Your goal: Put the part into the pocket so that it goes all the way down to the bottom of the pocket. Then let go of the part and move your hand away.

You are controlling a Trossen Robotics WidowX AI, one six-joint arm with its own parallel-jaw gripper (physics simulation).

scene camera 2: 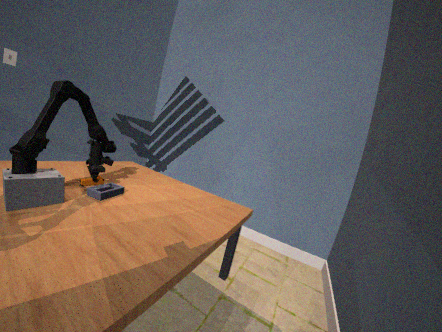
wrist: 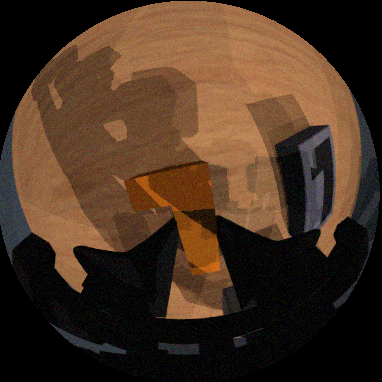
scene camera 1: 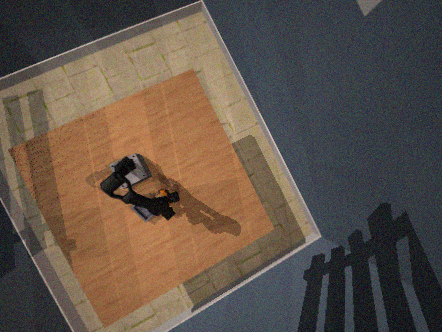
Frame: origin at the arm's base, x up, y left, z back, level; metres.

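Seen in the pictures: gripper, fingertip midpoint: [scene camera 2: 93, 180] [wrist: 196, 220] [scene camera 1: 166, 198]; arm's base, origin of the base link: [scene camera 2: 23, 171] [wrist: 257, 330] [scene camera 1: 129, 165].
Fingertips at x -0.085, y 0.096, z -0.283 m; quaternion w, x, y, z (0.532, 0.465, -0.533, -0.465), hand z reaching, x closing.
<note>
Pixels of each thing's top centre, then the offset from my fingertips to it. Level surfaces: height alone.
- orange L-shaped part, middle of its top: [wrist: 180, 238] [scene camera 2: 91, 178] [scene camera 1: 168, 196] dy +0.015, dx +0.011, dz +0.008 m
- grey block with the pocket, middle of its top: [wrist: 324, 190] [scene camera 2: 106, 187] [scene camera 1: 143, 210] dy -0.161, dx +0.017, dz -0.006 m
- wooden table, its level: dx -0.020 m
The orange L-shaped part [scene camera 1: 162, 192] [scene camera 2: 86, 183] [wrist: 192, 187] lies on the table beside the pocket block, outside the pocket. My gripper [scene camera 2: 95, 179] [wrist: 196, 220] points down and is shut on the part, with one finger on each side of its longer leg. The grey block with the pocket [scene camera 1: 142, 214] [scene camera 2: 111, 194] [wrist: 313, 200] stands on the table, apart from the part, at the right in the wrist view. The arm covers some of the block and the fingertips in scene camera 1.
The grey base box [scene camera 1: 141, 170] [scene camera 2: 34, 192] of the arm stands on the wooden table [scene camera 1: 150, 260] [scene camera 2: 165, 215] near the part and the pocket block. Shadows of the arm fall across the table top.
</note>
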